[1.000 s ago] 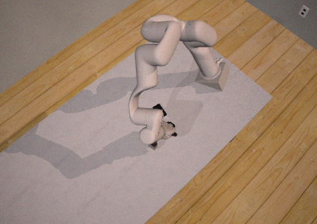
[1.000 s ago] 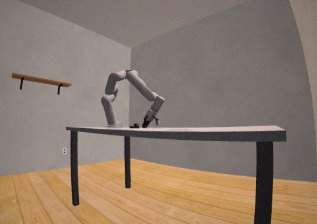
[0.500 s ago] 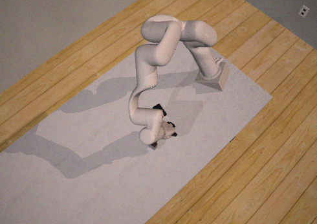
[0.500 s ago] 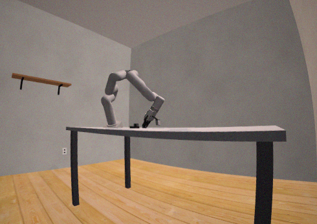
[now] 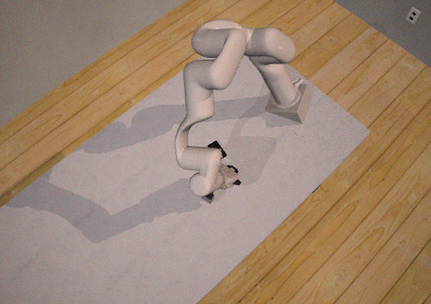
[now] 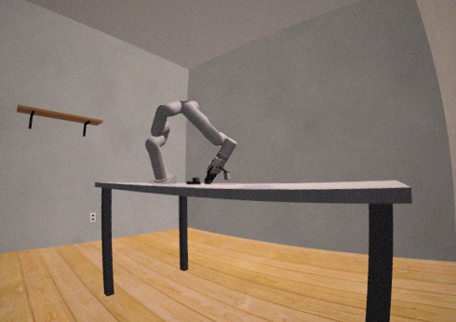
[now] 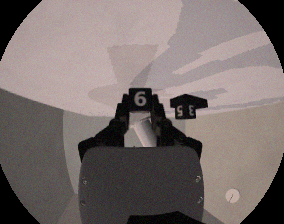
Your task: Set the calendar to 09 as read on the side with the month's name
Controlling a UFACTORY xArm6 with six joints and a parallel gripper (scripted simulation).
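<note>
Now: the black date cube 10 mm behind my hand and 20 mm below it. Round my hand: black cube (20 mm behind, 90 mm to the right, 10 mm below).
</note>
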